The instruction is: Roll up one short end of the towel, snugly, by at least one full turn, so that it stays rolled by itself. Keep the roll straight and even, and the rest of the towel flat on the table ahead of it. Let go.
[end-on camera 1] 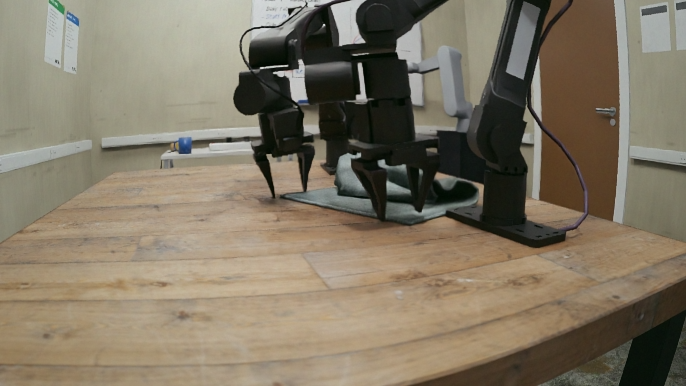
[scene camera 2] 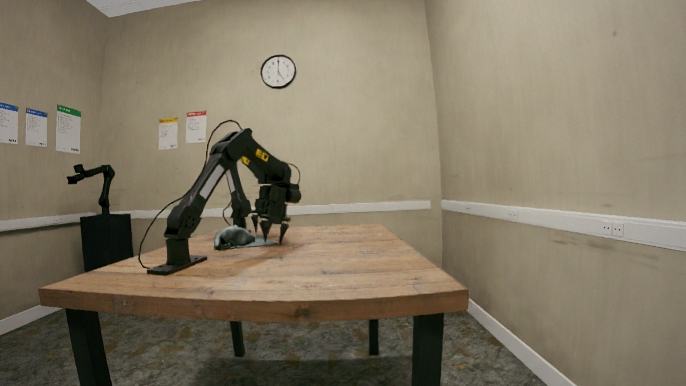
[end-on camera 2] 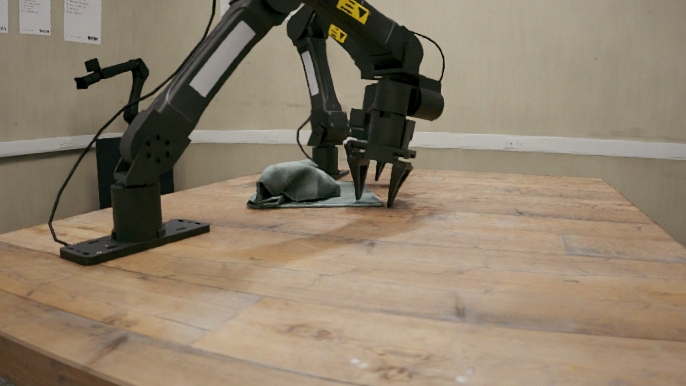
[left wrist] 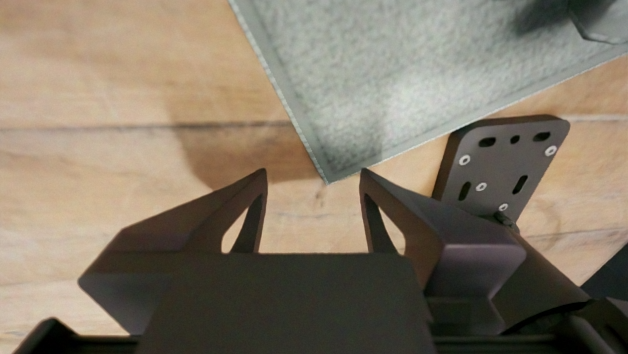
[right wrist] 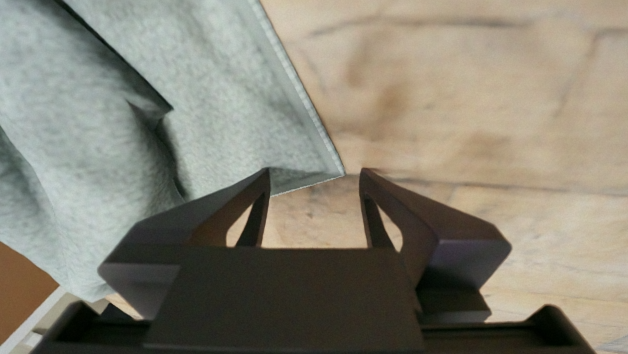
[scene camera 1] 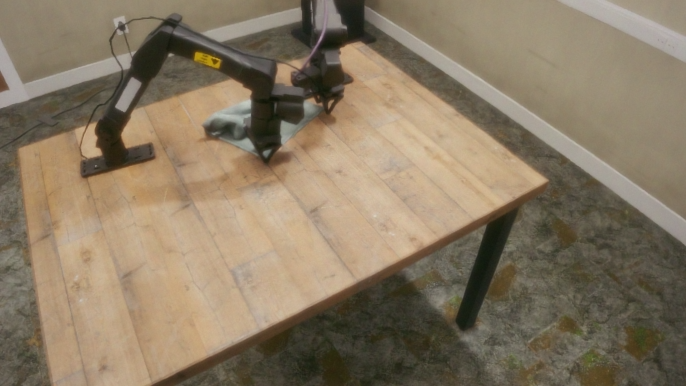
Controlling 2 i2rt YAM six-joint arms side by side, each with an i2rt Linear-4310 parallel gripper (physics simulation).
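The grey-green towel (scene camera 1: pixel 227 121) (end-on camera 1: pixel 320 198) (end-on camera 2: pixel 295 181) (left wrist: pixel 410 90) (right wrist: pixel 220 85) has a loose, bulky, uneven folded heap at the arm-base side. The rest lies flat, with two corners toward the grippers. My left gripper (end-on camera 1: pixel 400 213) (left wrist: pixel 313 177) is open and empty; its fingertips stand low on either side of one flat corner. My right gripper (scene camera 1: pixel 267 159) (end-on camera 2: pixel 374 202) (right wrist: pixel 314 177) is open and low at the other flat corner, which lies between its fingertips. In the right wrist view, a dark fold runs along the heap. In scene camera 2, the arms partly hide the towel.
The left arm's base plate (end-on camera 1: pixel 505 227) (left wrist: pixel 507 167) stands close beside the towel. The right arm's base plate (scene camera 1: pixel 117 160) (end-on camera 2: pixel 135 241) is on the wooden table (scene camera 1: pixel 300 240). The heap is close to the right gripper's finger in the right wrist view.
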